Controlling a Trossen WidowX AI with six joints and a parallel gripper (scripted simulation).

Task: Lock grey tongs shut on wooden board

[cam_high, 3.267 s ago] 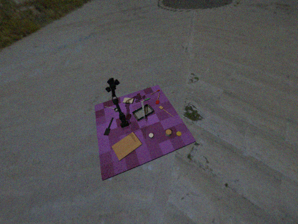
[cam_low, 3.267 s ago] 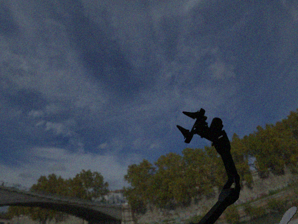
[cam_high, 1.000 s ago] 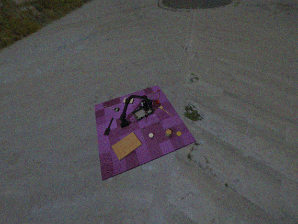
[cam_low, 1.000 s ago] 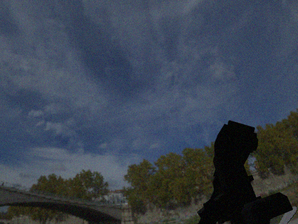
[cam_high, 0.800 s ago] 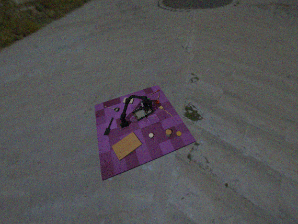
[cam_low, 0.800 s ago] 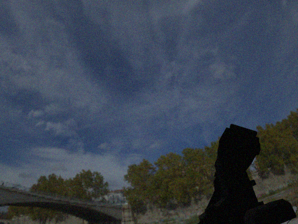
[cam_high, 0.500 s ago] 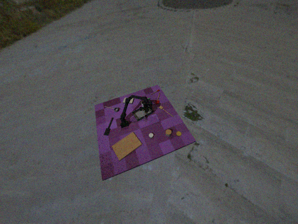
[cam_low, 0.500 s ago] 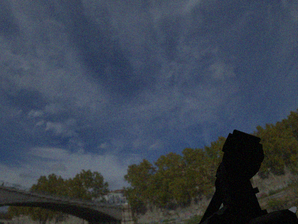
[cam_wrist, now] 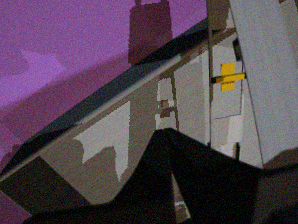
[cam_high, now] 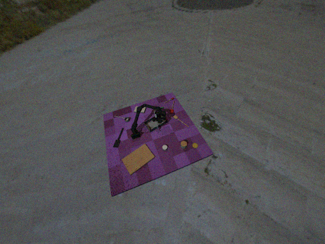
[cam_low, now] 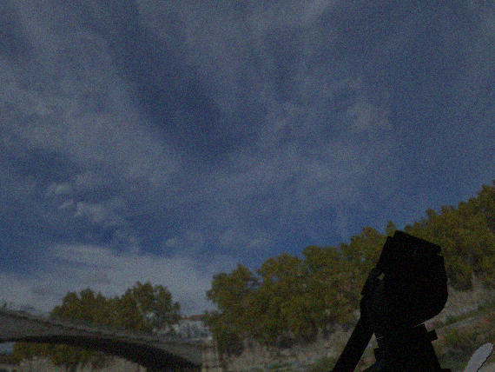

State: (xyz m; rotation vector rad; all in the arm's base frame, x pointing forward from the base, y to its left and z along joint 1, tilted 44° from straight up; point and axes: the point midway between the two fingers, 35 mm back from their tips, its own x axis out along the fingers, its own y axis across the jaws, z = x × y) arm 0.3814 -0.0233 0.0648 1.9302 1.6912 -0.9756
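Now: the yellow piece 50 mm behind my gripper tip, 10 mm to the right of it and 20 mm below it. Round my gripper tip: roasting tin: 50 mm behind, 60 mm to the left, 50 mm below; jar: 160 mm ahead, 450 mm to the right, 40 mm below; red-headed tool: 310 mm ahead, 230 mm to the left, 70 mm below.
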